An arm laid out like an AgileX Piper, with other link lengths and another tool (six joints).
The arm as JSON. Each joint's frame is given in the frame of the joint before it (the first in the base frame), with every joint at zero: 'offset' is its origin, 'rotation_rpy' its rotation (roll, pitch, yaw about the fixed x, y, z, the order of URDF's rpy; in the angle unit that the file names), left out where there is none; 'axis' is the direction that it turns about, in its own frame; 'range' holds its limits. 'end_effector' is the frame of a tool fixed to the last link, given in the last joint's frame.
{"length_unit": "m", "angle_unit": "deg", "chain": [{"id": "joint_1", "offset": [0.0, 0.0, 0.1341], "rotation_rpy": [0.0, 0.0, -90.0], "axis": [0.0, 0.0, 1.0], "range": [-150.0, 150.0]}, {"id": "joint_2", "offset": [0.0, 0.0, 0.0], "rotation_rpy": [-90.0, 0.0, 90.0], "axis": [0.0, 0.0, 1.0], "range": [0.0, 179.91]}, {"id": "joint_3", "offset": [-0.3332, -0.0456, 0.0], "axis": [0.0, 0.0, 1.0], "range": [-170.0, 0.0]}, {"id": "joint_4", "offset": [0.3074, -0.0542, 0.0], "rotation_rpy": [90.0, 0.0, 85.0], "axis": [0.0, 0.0, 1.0], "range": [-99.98, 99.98]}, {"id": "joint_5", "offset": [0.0, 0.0, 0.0], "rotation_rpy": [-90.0, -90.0, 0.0], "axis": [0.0, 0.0, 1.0], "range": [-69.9, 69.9]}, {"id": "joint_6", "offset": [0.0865, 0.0, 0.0], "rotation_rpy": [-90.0, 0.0, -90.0], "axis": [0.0, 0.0, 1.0], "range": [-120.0, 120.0]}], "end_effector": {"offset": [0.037, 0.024, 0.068], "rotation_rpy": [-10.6, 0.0, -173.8]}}
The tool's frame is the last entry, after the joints.
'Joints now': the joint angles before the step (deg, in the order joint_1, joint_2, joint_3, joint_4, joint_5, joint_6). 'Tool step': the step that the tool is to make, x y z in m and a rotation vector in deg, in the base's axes. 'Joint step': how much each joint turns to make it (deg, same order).
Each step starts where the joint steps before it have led.
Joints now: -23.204 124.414 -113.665 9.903 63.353 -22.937
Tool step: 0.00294 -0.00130 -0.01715 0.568 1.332 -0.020
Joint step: 0.000 1.564 0.000 -0.001 -0.117 0.000
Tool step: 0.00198 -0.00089 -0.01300 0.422 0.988 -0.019
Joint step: 0.000 1.182 0.001 0.001 -0.110 0.000
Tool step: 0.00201 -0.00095 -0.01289 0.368 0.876 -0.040
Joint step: 0.000 1.188 -0.003 0.000 -0.238 -0.001
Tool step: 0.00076 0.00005 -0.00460 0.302 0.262 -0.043
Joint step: 0.000 0.422 0.002 0.178 -0.065 0.002
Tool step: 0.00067 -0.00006 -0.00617 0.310 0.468 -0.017
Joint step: 0.000 0.552 0.000 0.103 0.000 -0.002
